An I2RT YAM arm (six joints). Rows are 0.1 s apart.
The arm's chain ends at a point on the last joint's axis. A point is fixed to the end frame.
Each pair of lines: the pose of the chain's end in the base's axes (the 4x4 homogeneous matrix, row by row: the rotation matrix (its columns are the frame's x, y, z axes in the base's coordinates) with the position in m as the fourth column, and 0 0 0 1 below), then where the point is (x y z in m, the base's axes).
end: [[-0.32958 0.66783 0.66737 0.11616], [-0.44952 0.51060 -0.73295 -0.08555], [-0.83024 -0.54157 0.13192 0.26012], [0 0 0 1]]
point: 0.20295 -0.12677 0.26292
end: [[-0.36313 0.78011 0.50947 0.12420], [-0.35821 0.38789 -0.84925 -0.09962], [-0.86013 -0.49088 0.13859 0.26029], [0 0 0 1]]
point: 0.20141 -0.15661 0.26584
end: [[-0.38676 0.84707 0.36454 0.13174], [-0.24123 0.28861 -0.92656 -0.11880], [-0.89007 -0.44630 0.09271 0.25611], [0 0 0 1]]
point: 0.19878 -0.18759 0.25955
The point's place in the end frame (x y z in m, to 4 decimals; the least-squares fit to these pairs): -0.0124 0.0354 0.0885
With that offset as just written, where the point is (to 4 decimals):
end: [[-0.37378 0.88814 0.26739 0.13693], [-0.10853 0.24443 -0.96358 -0.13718], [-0.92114 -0.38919 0.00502 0.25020], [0 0 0 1]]
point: 0.1967 -0.2125 0.2483
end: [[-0.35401 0.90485 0.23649 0.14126], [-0.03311 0.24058 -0.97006 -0.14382], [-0.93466 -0.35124 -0.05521 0.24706], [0 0 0 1]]
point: 0.1986 -0.2207 0.2413
